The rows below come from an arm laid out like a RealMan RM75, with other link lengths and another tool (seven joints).
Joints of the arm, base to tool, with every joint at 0 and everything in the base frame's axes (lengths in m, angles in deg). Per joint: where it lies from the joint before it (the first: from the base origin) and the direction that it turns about. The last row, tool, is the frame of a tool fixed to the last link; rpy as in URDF.
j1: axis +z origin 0 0 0.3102
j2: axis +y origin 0 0 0
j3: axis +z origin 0 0 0.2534
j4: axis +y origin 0 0 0
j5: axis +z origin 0 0 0.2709
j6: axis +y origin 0 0 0
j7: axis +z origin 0 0 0.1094
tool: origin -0.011 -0.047 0.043 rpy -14.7 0 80.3
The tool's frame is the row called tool.
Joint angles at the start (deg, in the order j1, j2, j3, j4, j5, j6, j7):
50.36, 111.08, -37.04, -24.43, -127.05, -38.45, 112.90
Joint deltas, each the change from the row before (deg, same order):
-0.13, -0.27, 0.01, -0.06, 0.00, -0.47, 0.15
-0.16, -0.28, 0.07, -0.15, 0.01, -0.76, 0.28
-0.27, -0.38, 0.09, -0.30, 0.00, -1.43, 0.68
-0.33, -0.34, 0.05, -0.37, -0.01, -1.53, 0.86
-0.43, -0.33, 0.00, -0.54, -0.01, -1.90, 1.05
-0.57, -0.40, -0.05, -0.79, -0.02, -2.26, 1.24
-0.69, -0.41, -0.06, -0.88, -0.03, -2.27, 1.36
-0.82, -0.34, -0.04, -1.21, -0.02, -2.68, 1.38
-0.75, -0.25, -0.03, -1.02, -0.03, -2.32, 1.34
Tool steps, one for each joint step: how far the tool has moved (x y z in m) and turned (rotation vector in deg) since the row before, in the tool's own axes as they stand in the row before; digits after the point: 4 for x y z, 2 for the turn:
-0.0020, 0.0004, -0.0014, 0.06, 0.10, 0.13
-0.0018, 0.0005, -0.0015, 0.05, 0.26, 0.34
-0.0019, 0.0004, -0.0023, 0.14, 0.59, 0.79
-0.0016, -0.0001, -0.0025, 0.20, 0.63, 0.96
-0.0012, -0.0004, -0.0030, 0.29, 0.84, 1.14
-0.0018, 0.0001, -0.0041, 0.34, 0.93, 1.22
-0.0024, -0.0004, -0.0051, 0.41, 0.80, 1.30
-0.0018, -0.0001, -0.0059, 0.44, 1.03, 1.31
-0.0012, -0.0011, -0.0053, 0.49, 0.85, 1.33

